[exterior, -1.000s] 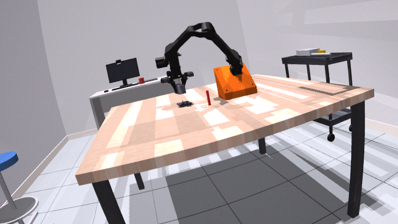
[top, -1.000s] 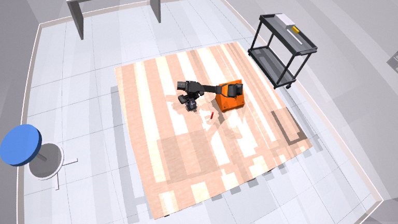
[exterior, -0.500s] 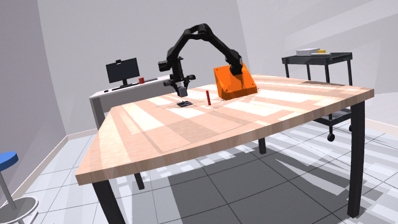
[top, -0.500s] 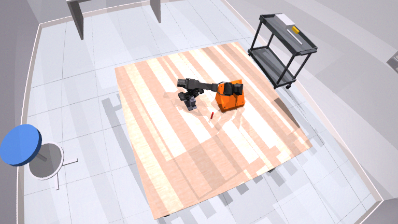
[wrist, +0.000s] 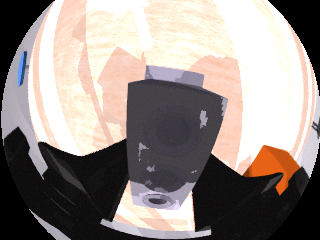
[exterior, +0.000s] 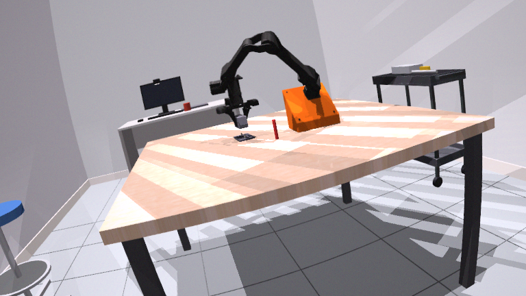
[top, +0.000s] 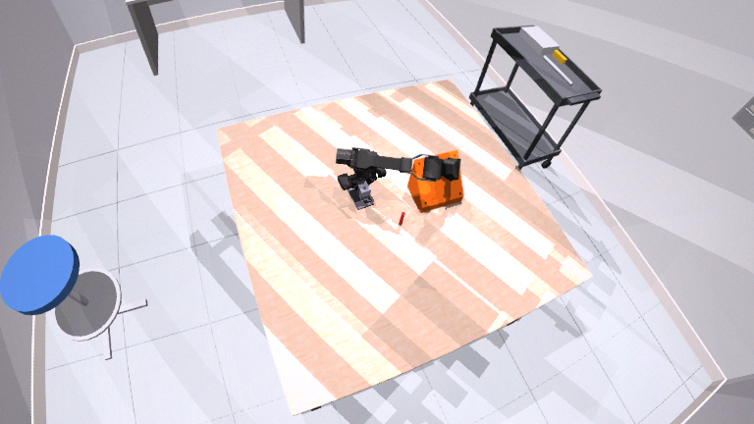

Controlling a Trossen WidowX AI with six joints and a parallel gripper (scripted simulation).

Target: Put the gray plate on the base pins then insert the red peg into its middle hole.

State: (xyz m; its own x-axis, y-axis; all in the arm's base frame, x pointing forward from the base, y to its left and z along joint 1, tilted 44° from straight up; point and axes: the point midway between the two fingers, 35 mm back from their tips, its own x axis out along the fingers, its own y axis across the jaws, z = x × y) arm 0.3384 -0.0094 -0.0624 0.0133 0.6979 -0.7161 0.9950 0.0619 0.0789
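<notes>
My gripper tip is 30 mm below the gray plate. From my gripper tip the other things lie so: dark base 50 mm below; then red peg 170 mm to the left, 110 mm behind, 20 mm below.
</notes>
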